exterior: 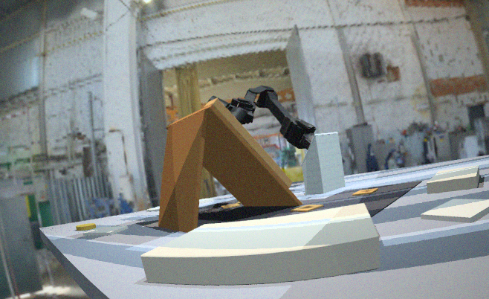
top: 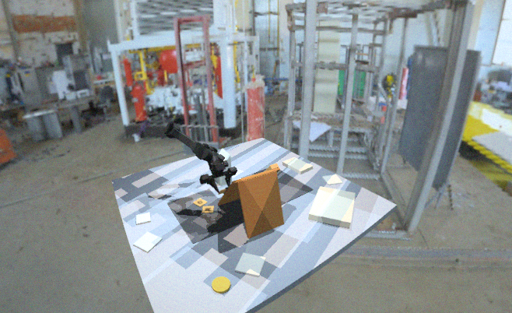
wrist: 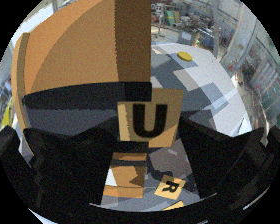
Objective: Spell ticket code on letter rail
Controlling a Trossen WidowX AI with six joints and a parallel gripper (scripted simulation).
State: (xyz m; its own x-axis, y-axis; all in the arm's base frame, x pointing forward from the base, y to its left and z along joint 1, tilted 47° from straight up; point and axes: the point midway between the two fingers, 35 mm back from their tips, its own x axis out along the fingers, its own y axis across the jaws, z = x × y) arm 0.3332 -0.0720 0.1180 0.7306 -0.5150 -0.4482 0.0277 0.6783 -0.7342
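Right now the white ticket is 60 mm behind my gripper tip, 90 mm to the left of it and 80 mm below it. Also, from my gripper tip: dark mat 150 mm behind, 150 mm to the left, 160 mm below; yellow letter tile right at my gripper tip; cream box 240 mm ahead, 510 mm to the left, 140 mm below.
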